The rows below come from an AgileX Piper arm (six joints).
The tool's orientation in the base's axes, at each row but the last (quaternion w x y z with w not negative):
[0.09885 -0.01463 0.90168 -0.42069]
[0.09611 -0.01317 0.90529 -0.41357]
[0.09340 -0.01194 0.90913 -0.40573]
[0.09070 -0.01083 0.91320 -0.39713]
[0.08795 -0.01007 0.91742 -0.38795]
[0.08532 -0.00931 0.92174 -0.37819]
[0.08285 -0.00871 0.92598 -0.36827]
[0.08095 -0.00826 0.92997 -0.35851]
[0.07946 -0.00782 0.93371 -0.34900]
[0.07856 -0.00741 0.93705 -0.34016]
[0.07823 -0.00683 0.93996 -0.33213]
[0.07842 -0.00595 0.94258 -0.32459]
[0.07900 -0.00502 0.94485 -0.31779]
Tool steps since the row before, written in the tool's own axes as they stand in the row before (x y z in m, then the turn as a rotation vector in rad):
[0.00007 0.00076 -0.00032 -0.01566 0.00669 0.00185]
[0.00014 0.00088 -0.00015 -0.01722 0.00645 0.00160]
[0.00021 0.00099 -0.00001 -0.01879 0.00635 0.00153]
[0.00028 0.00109 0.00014 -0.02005 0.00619 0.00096]
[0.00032 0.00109 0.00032 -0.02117 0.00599 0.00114]
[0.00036 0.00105 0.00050 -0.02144 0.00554 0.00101]
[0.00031 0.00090 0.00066 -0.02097 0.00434 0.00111]
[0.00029 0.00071 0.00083 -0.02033 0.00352 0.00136]
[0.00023 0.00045 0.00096 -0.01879 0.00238 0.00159]
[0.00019 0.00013 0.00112 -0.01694 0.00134 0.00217]
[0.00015 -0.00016 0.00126 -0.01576 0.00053 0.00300]
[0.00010 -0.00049 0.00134 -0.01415 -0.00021 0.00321]
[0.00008 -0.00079 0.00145 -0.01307 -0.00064 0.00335]
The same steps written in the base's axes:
[-0.00009 0.00072 -0.00039 0.01608 0.00464 -0.00365]
[-0.00012 0.00068 -0.00059 0.01755 0.00483 -0.00306]
[-0.00015 0.00065 -0.00076 0.01907 0.00496 -0.00269]
[-0.00019 0.00062 -0.00093 0.02021 0.00538 -0.00199]
[-0.00021 0.00051 -0.00105 0.02133 0.00521 -0.00180]
[-0.00022 0.00037 -0.00114 0.02155 0.00500 -0.00136]
[-0.00016 0.00018 -0.00113 0.02105 0.00402 -0.00068]
[-0.00013 -0.00005 -0.00112 0.02042 0.00320 -0.00040]
[-0.00006 -0.00030 -0.00104 0.01889 0.00208 -0.00005]
[-0.00001 -0.00063 -0.00096 0.01711 0.00079 -0.00009]
[0.00004 -0.00092 -0.00089 0.01604 -0.00044 -0.00039]
[0.00009 -0.00121 -0.00076 0.01445 -0.00125 -0.00033]
[0.00011 -0.00150 -0.00068 0.01339 -0.00174 -0.00034]

